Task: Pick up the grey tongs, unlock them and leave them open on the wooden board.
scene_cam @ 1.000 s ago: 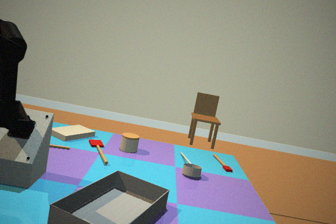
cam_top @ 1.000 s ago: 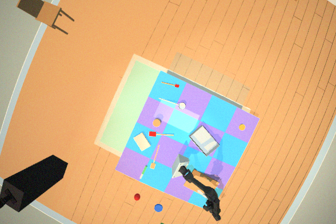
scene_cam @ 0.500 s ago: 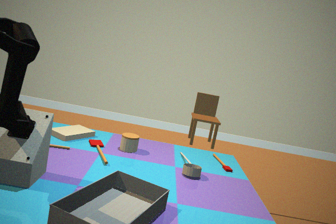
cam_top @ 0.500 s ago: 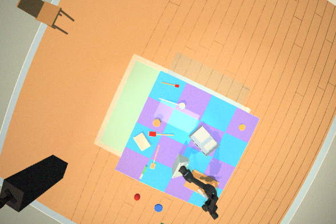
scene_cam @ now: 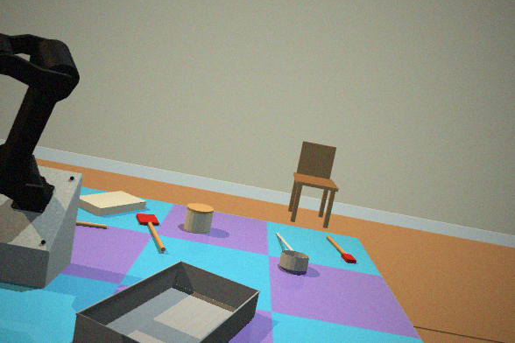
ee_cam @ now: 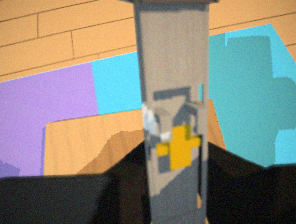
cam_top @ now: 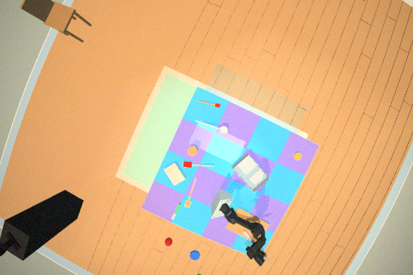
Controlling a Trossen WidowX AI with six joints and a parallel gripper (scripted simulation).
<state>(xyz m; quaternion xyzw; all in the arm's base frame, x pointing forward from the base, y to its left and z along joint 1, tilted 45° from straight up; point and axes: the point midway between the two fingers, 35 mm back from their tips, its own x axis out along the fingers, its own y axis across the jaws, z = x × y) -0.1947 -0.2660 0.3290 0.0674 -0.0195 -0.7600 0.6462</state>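
My gripper tip is now 40 mm below the yellow lock piece and 10 mm to the right of it. Also, from my gripper tip: cream block 940 mm to the left, 230 mm ahead, 160 mm below; wooden board 160 mm below, 80 mm to the left, 40 mm ahead; roasting tin 540 mm ahead, 310 mm to the left, 140 mm below.
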